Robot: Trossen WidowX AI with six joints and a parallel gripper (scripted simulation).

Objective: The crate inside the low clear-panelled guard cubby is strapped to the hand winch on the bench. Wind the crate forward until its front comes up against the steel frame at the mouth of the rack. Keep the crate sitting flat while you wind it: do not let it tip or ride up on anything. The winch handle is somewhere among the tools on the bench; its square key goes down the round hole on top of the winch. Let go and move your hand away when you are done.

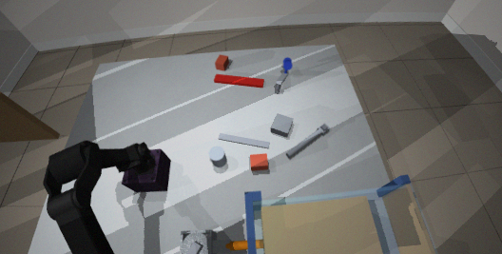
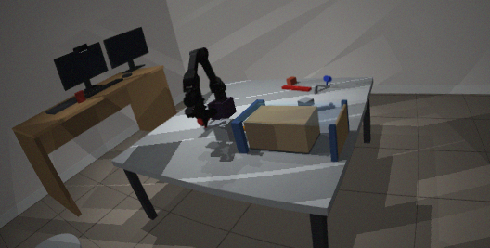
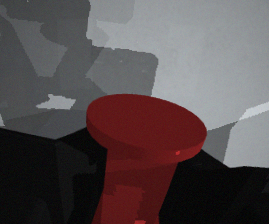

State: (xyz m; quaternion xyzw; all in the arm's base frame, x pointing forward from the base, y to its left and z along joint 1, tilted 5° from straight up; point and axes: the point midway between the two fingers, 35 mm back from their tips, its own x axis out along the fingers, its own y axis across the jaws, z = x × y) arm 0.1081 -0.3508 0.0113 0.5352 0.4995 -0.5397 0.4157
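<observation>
My gripper tip is 220 mm short of the blue steel frame, 80 mm to the right of it and 10 mm above it. Round my gripper tip: red-knobbed handle: 40 mm to the left, 20 mm ahead, 10 mm below; grey winch: 80 mm to the left, 80 mm below, 40 mm ahead; red knob: 20 mm above.
</observation>
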